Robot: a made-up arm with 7 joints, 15 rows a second.
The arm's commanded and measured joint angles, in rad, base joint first. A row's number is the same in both.
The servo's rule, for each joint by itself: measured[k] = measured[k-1] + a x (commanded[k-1-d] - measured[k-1]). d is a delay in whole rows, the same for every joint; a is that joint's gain. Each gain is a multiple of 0.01, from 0.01 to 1. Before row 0 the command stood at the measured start. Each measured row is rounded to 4 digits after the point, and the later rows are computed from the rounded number. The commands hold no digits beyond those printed.
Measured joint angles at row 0:
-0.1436 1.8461 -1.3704 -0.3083 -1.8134 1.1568 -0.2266
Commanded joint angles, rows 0 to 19:
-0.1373 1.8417 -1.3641 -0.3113 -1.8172 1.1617 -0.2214
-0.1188 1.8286 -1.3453 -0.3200 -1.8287 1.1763 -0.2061
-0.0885 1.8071 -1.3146 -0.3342 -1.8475 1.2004 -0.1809
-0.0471 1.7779 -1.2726 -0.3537 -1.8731 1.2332 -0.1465
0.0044 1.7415 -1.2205 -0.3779 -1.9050 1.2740 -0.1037
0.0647 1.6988 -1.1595 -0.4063 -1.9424 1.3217 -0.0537
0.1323 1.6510 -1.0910 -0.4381 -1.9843 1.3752 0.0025
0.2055 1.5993 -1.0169 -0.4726 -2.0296 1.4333 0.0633
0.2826 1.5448 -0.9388 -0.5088 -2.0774 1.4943 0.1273
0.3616 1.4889 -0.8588 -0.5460 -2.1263 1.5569 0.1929
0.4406 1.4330 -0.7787 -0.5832 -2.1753 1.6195 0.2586
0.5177 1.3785 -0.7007 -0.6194 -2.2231 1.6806 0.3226
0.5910 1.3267 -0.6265 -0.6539 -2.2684 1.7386 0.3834
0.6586 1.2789 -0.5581 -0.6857 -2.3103 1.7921 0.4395
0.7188 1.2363 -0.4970 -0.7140 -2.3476 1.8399 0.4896
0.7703 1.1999 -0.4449 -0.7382 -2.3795 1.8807 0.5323
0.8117 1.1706 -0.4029 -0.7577 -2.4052 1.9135 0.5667
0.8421 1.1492 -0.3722 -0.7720 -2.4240 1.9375 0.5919
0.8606 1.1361 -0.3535 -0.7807 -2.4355 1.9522 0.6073
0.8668 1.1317 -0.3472 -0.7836 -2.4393 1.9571 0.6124
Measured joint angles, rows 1 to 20:
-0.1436 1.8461 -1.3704 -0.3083 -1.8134 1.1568 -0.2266
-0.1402 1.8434 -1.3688 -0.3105 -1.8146 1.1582 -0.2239
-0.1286 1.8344 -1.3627 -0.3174 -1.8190 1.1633 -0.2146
-0.1069 1.8177 -1.3502 -0.3297 -1.8278 1.1737 -0.1971
-0.0746 1.7934 -1.3300 -0.3472 -1.8418 1.1904 -0.1708
-0.0319 1.7617 -1.3015 -0.3696 -1.8614 1.2138 -0.1359
0.0203 1.7233 -1.2646 -0.3964 -1.8865 1.2440 -0.0932
0.0808 1.6792 -1.2195 -0.4268 -1.9168 1.2807 -0.0434
0.1481 1.6305 -1.1668 -0.4602 -1.9518 1.3234 0.0121
0.2207 1.5782 -1.1075 -0.4957 -1.9907 1.3713 0.0720
0.2968 1.5237 -1.0428 -0.5324 -2.0327 1.4233 0.1349
0.3745 1.4684 -0.9741 -0.5695 -2.0769 1.4782 0.1992
0.4518 1.4136 -0.9030 -0.6059 -2.1222 1.5349 0.2634
0.5270 1.3606 -0.8311 -0.6409 -2.1675 1.5919 0.3258
0.5981 1.3108 -0.7601 -0.6736 -2.2118 1.6480 0.3849
0.6633 1.2654 -0.6917 -0.7031 -2.2539 1.7017 0.4393
0.7211 1.2254 -0.6275 -0.7287 -2.2928 1.7518 0.4877
0.7700 1.1920 -0.5691 -0.7499 -2.3276 1.7971 0.5288
0.8089 1.1659 -0.5179 -0.7660 -2.3575 1.8364 0.5616
0.8368 1.1477 -0.4752 -0.7767 -2.3817 1.8688 0.5854
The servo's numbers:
d 1
a 0.54 0.61 0.26 0.73 0.31 0.28 0.52

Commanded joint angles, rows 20 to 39:
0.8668 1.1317 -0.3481 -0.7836 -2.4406 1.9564 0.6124
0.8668 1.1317 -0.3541 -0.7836 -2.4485 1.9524 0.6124
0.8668 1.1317 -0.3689 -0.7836 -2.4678 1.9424 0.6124
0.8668 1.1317 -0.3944 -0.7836 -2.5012 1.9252 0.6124
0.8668 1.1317 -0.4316 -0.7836 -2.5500 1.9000 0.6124
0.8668 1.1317 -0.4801 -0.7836 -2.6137 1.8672 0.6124
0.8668 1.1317 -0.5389 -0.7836 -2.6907 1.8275 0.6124
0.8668 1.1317 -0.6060 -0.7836 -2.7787 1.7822 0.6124
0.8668 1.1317 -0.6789 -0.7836 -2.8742 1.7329 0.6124
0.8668 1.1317 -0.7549 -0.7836 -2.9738 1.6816 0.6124
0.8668 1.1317 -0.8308 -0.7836 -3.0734 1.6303 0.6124
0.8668 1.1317 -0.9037 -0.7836 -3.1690 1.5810 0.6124
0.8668 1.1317 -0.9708 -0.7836 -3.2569 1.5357 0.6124
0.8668 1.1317 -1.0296 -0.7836 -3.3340 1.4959 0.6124
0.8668 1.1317 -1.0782 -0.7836 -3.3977 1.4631 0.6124
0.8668 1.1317 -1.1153 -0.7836 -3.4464 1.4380 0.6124
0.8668 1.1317 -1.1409 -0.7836 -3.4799 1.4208 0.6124
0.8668 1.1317 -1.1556 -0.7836 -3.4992 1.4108 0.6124
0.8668 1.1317 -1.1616 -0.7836 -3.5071 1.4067 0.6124
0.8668 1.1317 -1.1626 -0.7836 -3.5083 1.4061 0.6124
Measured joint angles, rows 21 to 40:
0.8530 1.1379 -0.4419 -0.7817 -2.3996 1.8935 0.5994
0.8605 1.1341 -0.4175 -0.7831 -2.4123 1.9111 0.6062
0.8639 1.1326 -0.4010 -0.7835 -2.4235 1.9227 0.6094
0.8655 1.1321 -0.3927 -0.7836 -2.4372 1.9282 0.6110
0.8662 1.1319 -0.3931 -0.7836 -2.4570 1.9274 0.6117
0.8665 1.1318 -0.4031 -0.7836 -2.4858 1.9197 0.6121
0.8667 1.1317 -0.4231 -0.7836 -2.5254 1.9050 0.6123
0.8668 1.1317 -0.4532 -0.7836 -2.5766 1.8833 0.6124
0.8668 1.1317 -0.4929 -0.7836 -2.6393 1.8550 0.6124
0.8668 1.1317 -0.5413 -0.7836 -2.7121 1.8208 0.6124
0.8668 1.1317 -0.5968 -0.7836 -2.7932 1.7818 0.6124
0.8668 1.1317 -0.6576 -0.7836 -2.8801 1.7394 0.6124
0.8668 1.1317 -0.7216 -0.7836 -2.9697 1.6950 0.6124
0.8668 1.1317 -0.7864 -0.7836 -3.0587 1.6504 0.6124
0.8668 1.1317 -0.8496 -0.7836 -3.1440 1.6071 0.6124
0.8668 1.1317 -0.9090 -0.7836 -3.2226 1.5668 0.6124
0.8668 1.1317 -0.9626 -0.7836 -3.2920 1.5307 0.6124
0.8668 1.1317 -1.0090 -0.7836 -3.3502 1.4999 0.6124
0.8668 1.1317 -1.0471 -0.7836 -3.3964 1.4750 0.6124
0.8668 1.1317 -1.0769 -0.7836 -3.4307 1.4559 0.6124

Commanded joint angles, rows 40 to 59:
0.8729 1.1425 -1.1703 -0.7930 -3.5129 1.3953 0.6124
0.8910 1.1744 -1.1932 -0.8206 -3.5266 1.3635 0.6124
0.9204 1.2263 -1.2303 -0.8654 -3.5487 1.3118 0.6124
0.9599 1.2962 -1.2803 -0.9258 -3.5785 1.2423 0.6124
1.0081 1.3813 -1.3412 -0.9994 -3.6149 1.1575 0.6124
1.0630 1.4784 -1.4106 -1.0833 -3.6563 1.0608 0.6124
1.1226 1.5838 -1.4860 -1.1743 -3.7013 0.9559 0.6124
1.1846 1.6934 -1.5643 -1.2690 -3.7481 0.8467 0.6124
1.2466 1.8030 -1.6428 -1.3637 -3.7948 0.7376 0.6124
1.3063 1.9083 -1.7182 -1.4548 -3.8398 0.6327 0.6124
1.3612 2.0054 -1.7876 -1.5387 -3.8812 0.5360 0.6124
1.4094 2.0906 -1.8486 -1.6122 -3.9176 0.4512 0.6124
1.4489 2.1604 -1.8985 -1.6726 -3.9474 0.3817 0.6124
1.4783 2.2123 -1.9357 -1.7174 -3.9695 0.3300 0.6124
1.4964 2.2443 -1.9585 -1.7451 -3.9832 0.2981 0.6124
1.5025 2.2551 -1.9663 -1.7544 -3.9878 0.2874 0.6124
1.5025 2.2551 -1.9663 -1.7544 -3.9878 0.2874 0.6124
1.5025 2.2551 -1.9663 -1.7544 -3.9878 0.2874 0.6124
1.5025 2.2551 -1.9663 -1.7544 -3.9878 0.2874 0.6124
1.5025 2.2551 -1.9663 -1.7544 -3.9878 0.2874 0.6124
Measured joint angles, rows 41 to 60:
0.8668 1.1317 -1.0992 -0.7836 -3.4548 1.4420 0.6124
0.8701 1.1383 -1.1177 -0.7905 -3.4728 1.4289 0.6124
0.8814 1.1603 -1.1373 -0.8125 -3.4895 1.4106 0.6124
0.9025 1.2006 -1.1615 -0.8511 -3.5079 1.3829 0.6124
0.9335 1.2589 -1.1924 -0.9056 -3.5298 1.3435 0.6124
0.9738 1.3336 -1.2311 -0.9741 -3.5562 1.2914 0.6124
1.0220 1.4219 -1.2778 -1.0538 -3.5872 1.2268 0.6124
1.0763 1.5207 -1.3319 -1.1418 -3.6226 1.1509 0.6124
1.1348 1.6260 -1.3923 -1.2347 -3.6615 1.0657 0.6124
1.1952 1.7340 -1.4574 -1.3289 -3.7028 0.9738 0.6124
1.2552 1.8403 -1.5252 -1.4208 -3.7453 0.8783 0.6124
1.3124 1.9410 -1.5934 -1.5069 -3.7874 0.7825 0.6124
1.3648 2.0323 -1.6598 -1.5838 -3.8278 0.6897 0.6124
1.4102 2.1104 -1.7219 -1.6486 -3.8649 0.6035 0.6124
1.4470 2.1726 -1.7775 -1.6988 -3.8973 0.5269 0.6124
1.4737 2.2163 -1.8246 -1.7326 -3.9239 0.4628 0.6124
1.4893 2.2400 -1.8614 -1.7485 -3.9437 0.4137 0.6124
1.4964 2.2492 -1.8887 -1.7528 -3.9574 0.3783 0.6124
1.4997 2.2528 -1.9089 -1.7540 -3.9668 0.3528 0.6124
1.5012 2.2542 -1.9238 -1.7543 -3.9733 0.3345 0.6124

